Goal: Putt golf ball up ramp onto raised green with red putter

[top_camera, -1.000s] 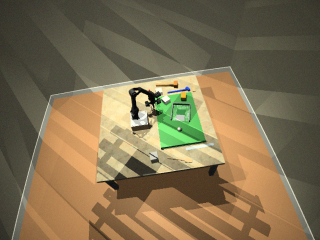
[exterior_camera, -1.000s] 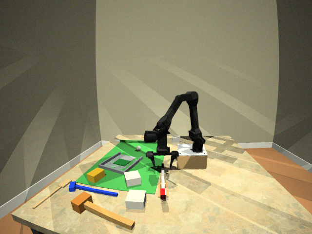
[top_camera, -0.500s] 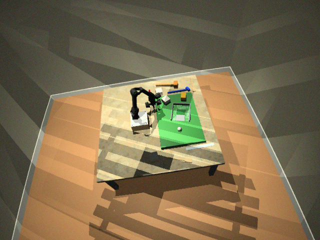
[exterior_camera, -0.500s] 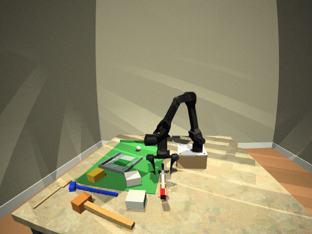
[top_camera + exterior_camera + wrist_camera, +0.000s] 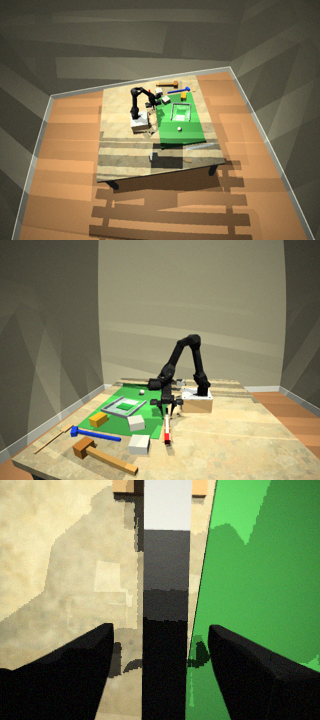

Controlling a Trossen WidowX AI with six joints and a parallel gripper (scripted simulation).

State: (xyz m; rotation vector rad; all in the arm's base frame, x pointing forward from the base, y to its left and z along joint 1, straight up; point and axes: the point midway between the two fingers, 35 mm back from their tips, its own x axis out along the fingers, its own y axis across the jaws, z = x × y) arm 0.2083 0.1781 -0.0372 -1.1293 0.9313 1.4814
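The red putter lies 3 cm behind my gripper tip, 11 cm to the left of it and 3 cm above it. From my gripper tip the other things lie so: green mat 27 cm ahead, 18 cm to the right, 3 cm below; then yellow block 38 cm ahead, 12 cm to the left; then grey frame 32 cm ahead, 9 cm to the right, 2 cm below.
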